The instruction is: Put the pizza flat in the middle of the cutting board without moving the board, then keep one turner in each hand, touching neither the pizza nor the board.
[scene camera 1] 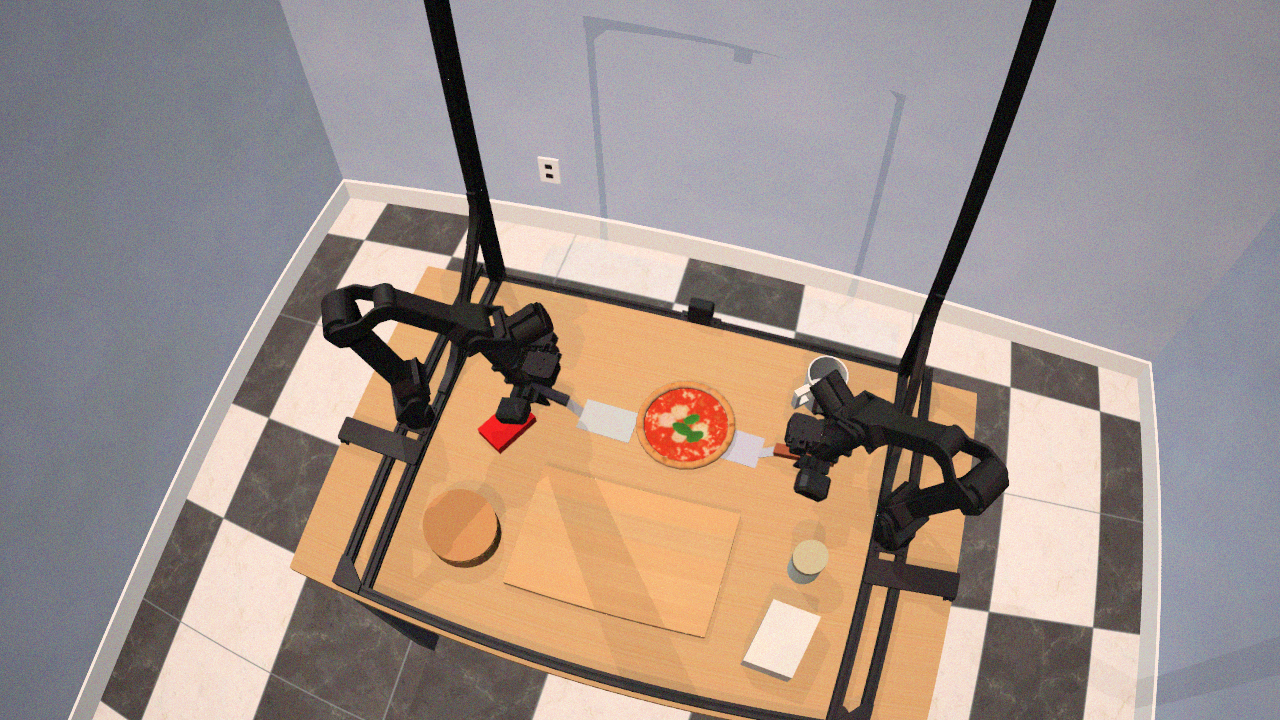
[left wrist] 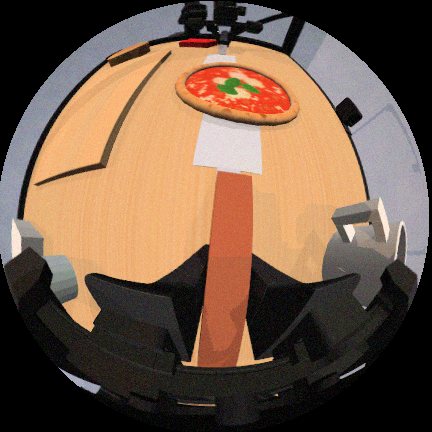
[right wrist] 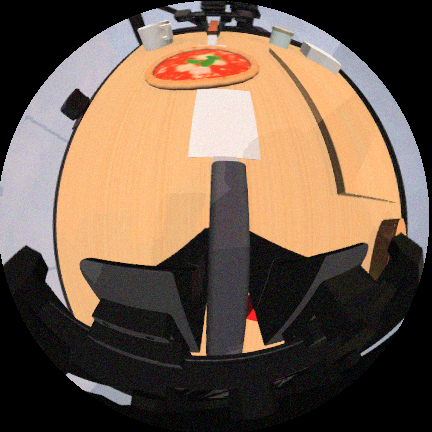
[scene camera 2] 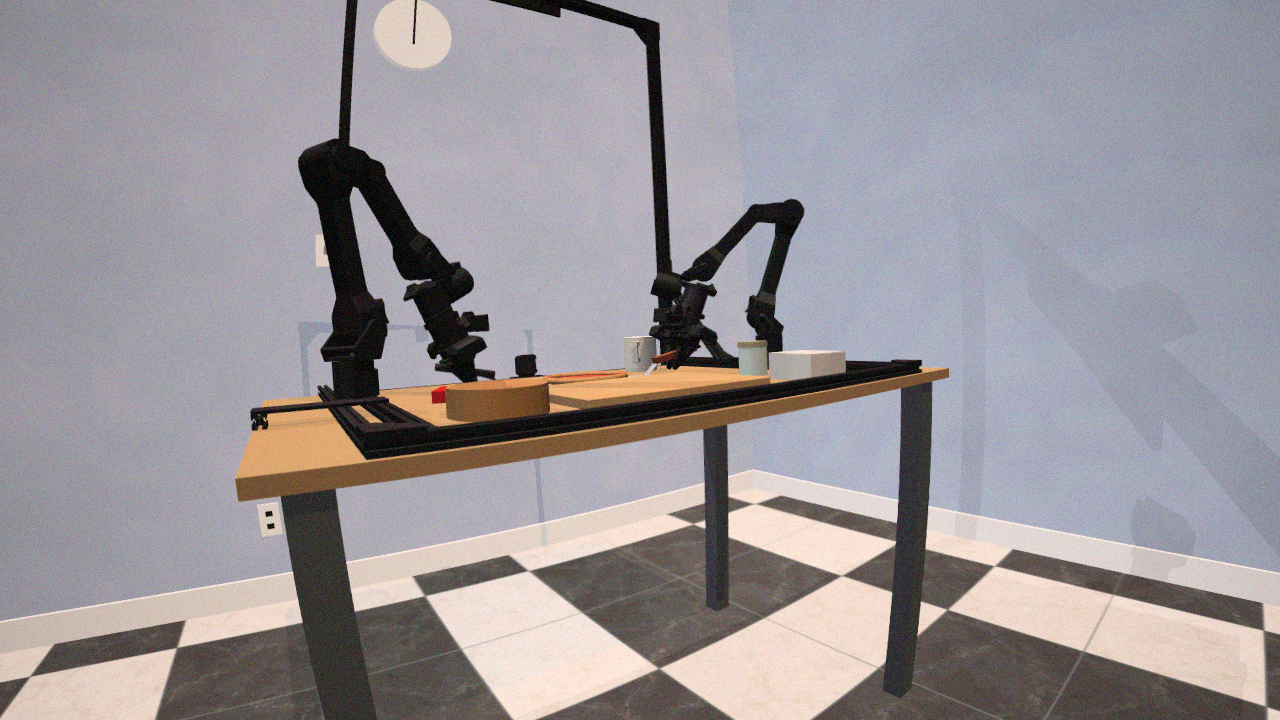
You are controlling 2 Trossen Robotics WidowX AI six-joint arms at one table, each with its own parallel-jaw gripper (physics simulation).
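Note:
The pizza [scene camera 1: 686, 425] [scene camera 2: 586, 377] [left wrist: 240, 92] [right wrist: 200, 67] lies flat on the table behind the cutting board [scene camera 1: 626, 555] [scene camera 2: 662, 389] [left wrist: 95, 125] [right wrist: 365, 150], off it. My left gripper [scene camera 1: 799, 454] [left wrist: 222, 250] is shut on the brown-handled turner [scene camera 1: 744, 449] [left wrist: 232, 225]; the front of its blade is hidden by the pizza's right edge in scene camera 1. My right gripper [scene camera 1: 539, 392] [right wrist: 222, 232] is shut on the dark-handled turner [scene camera 1: 608, 420] [right wrist: 229, 220]; its blade's front edge is at the pizza's left rim, and whether they touch is unclear.
A red block [scene camera 1: 507, 433] lies beneath my right gripper. A round wooden block [scene camera 1: 460, 526] [scene camera 2: 496, 400] stands left of the board. A mug [scene camera 1: 827, 371] [left wrist: 357, 255] stands behind my left gripper; a jar [scene camera 1: 809, 559] and a white box [scene camera 1: 781, 638] stand front right.

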